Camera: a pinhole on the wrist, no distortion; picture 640 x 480 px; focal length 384.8 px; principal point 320.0 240.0 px. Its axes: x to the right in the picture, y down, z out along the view. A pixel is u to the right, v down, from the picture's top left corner.
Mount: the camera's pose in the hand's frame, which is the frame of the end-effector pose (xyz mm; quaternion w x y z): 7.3 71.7 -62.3 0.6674 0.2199 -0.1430 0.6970
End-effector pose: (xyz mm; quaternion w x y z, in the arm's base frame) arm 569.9 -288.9 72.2 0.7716 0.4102 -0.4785 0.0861
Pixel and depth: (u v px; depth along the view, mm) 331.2 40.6 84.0
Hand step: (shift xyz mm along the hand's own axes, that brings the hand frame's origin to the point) 60.2 35.4 7.3
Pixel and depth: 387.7 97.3 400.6
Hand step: 200.3 -54.5 304.2
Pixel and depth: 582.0 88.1 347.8
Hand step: 180.9 115.1 342.5
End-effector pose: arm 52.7 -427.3 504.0 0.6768 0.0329 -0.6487 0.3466
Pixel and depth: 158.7 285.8 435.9
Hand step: 8.5 -305.2 227.6
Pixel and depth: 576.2 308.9 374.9
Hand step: -19.1 98.9 391.5
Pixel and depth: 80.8 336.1 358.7
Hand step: -37.4 -304.6 144.6
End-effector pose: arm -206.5 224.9 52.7 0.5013 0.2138 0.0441 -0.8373
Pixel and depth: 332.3 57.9 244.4
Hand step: 150.3 -34.1 141.5
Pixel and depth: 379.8 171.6 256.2
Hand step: 81.7 -16.9 174.2
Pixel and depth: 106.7 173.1 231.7
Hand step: 75.7 -151.1 69.8
